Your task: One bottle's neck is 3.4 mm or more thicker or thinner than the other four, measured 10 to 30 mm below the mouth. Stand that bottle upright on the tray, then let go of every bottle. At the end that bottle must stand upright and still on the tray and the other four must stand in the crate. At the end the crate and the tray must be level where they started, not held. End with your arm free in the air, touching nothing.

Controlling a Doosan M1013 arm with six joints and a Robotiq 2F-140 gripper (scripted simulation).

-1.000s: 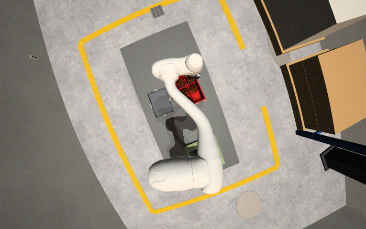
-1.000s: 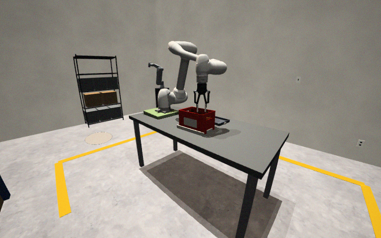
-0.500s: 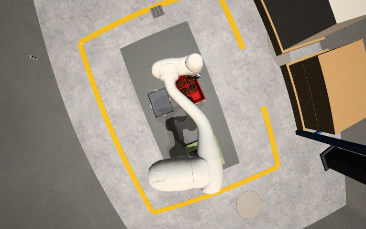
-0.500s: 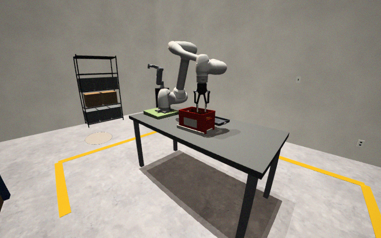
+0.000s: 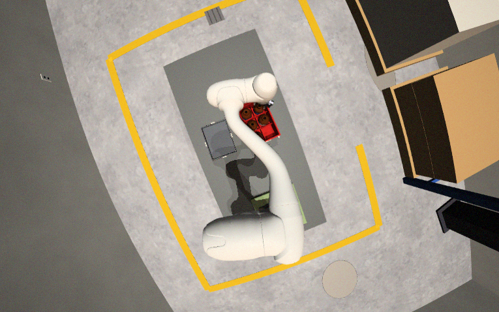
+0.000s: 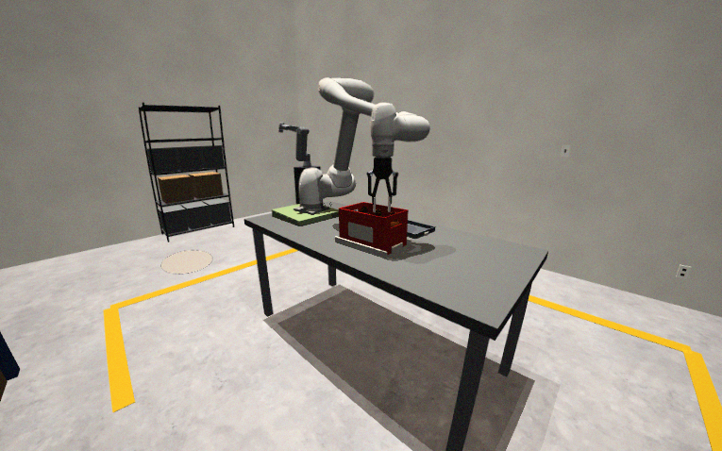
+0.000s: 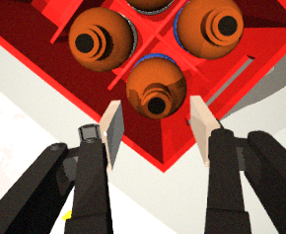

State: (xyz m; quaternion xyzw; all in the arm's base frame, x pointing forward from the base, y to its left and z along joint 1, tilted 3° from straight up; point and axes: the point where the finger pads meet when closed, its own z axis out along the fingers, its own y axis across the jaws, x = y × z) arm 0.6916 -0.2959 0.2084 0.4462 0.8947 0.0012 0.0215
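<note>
Right now my hand is 8 cm past the red crate, 6 cm to the right of it and 13 cm above it. Round my hand: dark grey tray (3 cm behind, 36 cm to the left, 20 cm below).
</note>
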